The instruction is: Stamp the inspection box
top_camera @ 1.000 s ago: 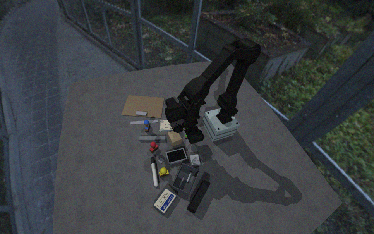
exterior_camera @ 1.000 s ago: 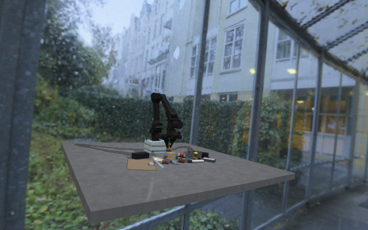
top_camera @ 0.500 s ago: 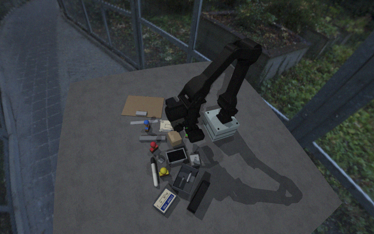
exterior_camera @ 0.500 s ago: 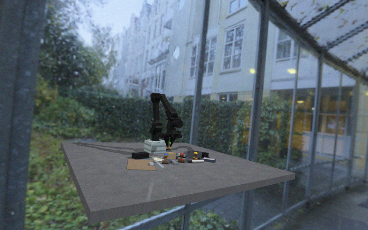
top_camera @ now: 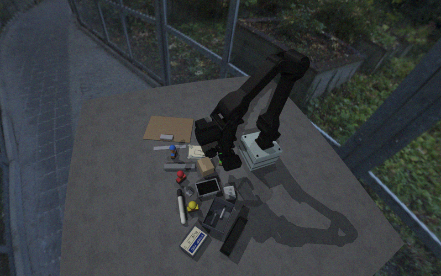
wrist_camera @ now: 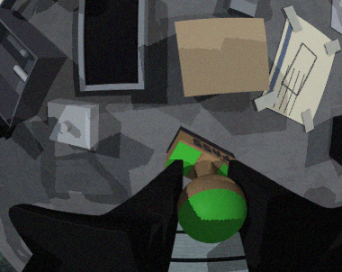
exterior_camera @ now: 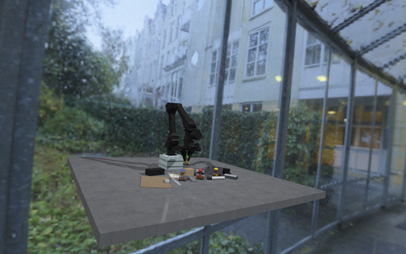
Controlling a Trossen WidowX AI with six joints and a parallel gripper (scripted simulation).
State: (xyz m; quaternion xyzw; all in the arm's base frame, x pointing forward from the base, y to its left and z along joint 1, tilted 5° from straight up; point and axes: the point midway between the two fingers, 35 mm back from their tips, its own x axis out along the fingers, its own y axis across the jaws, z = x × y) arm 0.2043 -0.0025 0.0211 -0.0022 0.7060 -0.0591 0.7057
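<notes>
Now: gripper tip 8 cm short of the ink pad, 8 cm above it and 7 cm to the right of it. Also, from my gripper tip: white block 12 cm to the left, 7 cm below, 1 cm ahead; green-knobbed stamp right at my gripper tip; tan box 6 cm below, 6 cm ahead, 2 cm to the right.
</notes>
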